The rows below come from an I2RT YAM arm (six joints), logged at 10 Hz.
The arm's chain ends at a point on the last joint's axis. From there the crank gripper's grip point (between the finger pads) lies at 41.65 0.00 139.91 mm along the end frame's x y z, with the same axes.
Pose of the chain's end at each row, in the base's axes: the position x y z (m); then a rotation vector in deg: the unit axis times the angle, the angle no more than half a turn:
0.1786, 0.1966, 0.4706, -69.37, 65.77, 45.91
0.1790, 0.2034, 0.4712, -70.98, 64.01, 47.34
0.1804, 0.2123, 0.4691, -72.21, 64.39, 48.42
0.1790, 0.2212, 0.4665, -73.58, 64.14, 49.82
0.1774, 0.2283, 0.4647, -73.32, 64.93, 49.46
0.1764, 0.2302, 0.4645, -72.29, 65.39, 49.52
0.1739, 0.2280, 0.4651, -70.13, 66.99, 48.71
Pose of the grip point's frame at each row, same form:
0.2227, 0.3283, 0.4255, -69.37, 65.77, 45.91
0.2181, 0.3369, 0.4268, -70.98, 64.01, 47.34
0.2160, 0.3459, 0.4223, -72.21, 64.39, 48.42
0.2102, 0.3554, 0.4183, -73.58, 64.14, 49.82
0.2098, 0.3619, 0.4155, -73.32, 64.93, 49.46
0.2100, 0.3638, 0.4163, -72.29, 65.39, 49.52
0.2120, 0.3606, 0.4175, -70.13, 66.99, 48.71

